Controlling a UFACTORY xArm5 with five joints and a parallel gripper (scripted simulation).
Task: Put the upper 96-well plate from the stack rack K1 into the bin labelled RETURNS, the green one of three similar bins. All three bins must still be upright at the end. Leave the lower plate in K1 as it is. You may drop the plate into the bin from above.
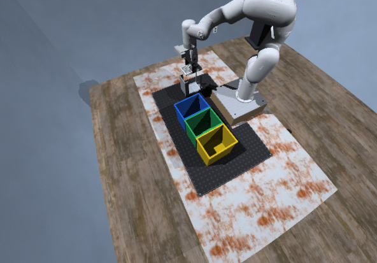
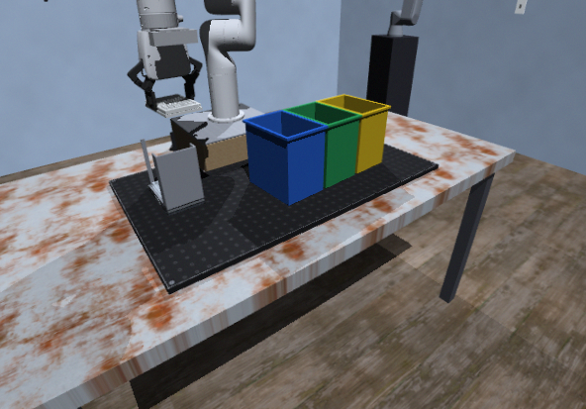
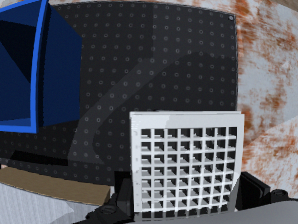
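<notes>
Now: hand 3 cm short of the green bin, 38 cm to the right of it and 17 cm above it. Also, from my hand: blue bin (6 cm ahead, 25 cm to the left, 17 cm below); white 96-well plate (1 cm below); yellow bin (50 cm to the left, 17 cm below).
</notes>
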